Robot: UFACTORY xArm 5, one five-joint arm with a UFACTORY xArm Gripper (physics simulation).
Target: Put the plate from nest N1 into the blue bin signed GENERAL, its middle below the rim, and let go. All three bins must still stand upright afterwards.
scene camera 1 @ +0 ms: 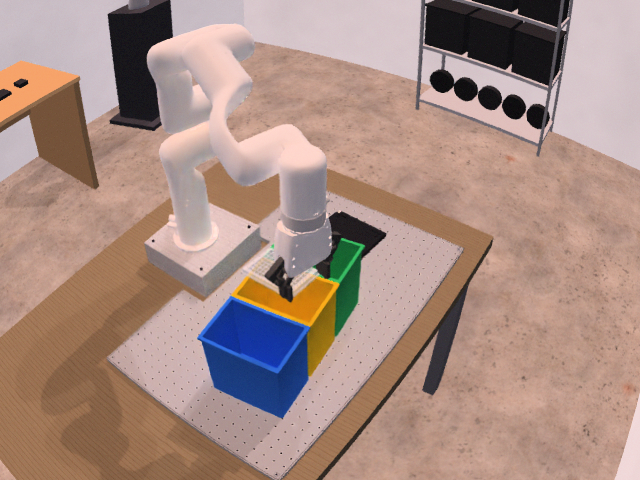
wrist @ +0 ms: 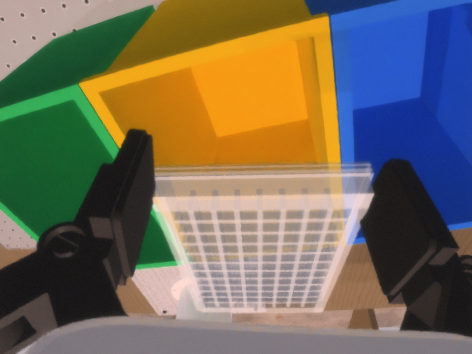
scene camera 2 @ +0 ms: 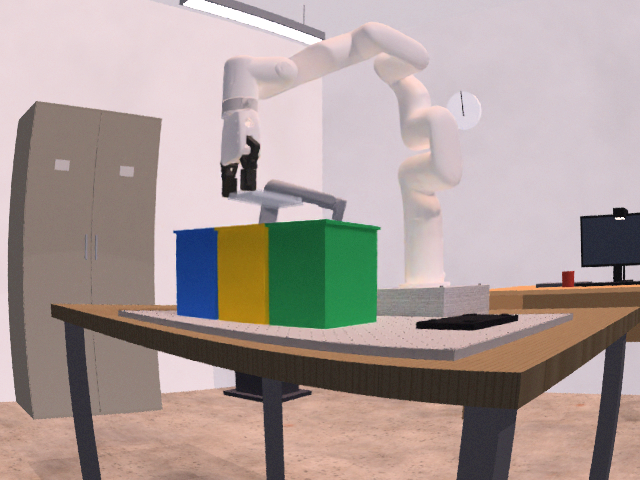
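Pixels of known places: gripper, fingertip midpoint: [scene camera 1: 305,286] [wrist: 265,174] [scene camera 2: 238,194]; arm's base, origin of the base link: [scene camera 1: 196,236] [scene camera 2: 424,287].
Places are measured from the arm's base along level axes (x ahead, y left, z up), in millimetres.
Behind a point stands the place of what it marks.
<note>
A clear gridded plate [scene camera 1: 262,271] {x 319, y -208, z 182 mm} [scene camera 2: 279,200] {x 351, y -159, z 174 mm} [wrist: 260,240] {x 378, y -203, z 189 mm} is held nearly flat above the bins, mostly over the yellow bin's robot-base side. My gripper [scene camera 1: 305,283] {x 411, y -214, z 184 mm} [scene camera 2: 237,191] {x 411, y -214, z 184 mm} [wrist: 265,174] {x 411, y -214, z 184 mm} is shut on it, one finger at each side near one end. The blue bin [scene camera 1: 248,366] {x 363, y -374, z 94 mm} [scene camera 2: 196,273] {x 430, y -310, z 31 mm} [wrist: 390,65] {x 308, y -333, z -57 mm} stands upright at the end of the row, beside the plate and lower. No sign is readable on it. The empty black nest [scene camera 1: 361,232] {x 369, y 238, z -47 mm} [scene camera 2: 465,321] {x 412, y 240, z -46 mm} lies flat past the green bin; its label is not readable.
The upright yellow bin [scene camera 1: 323,330] {x 437, y -185, z 36 mm} [scene camera 2: 242,273] {x 437, y -180, z 33 mm} [wrist: 250,90] {x 323, y -180, z -57 mm} stands between the blue bin and the upright green bin [scene camera 1: 348,294] {x 444, y -59, z 28 mm} [scene camera 2: 351,273] {x 368, y 8, z 33 mm} [wrist: 45,150] {x 378, y 5, z 50 mm}. They stand close together on the perforated board [scene camera 1: 392,289] {x 511, y 77, z -59 mm}, near the arm's base block [scene camera 1: 206,268] {x 88, y -91, z 0 mm}.
</note>
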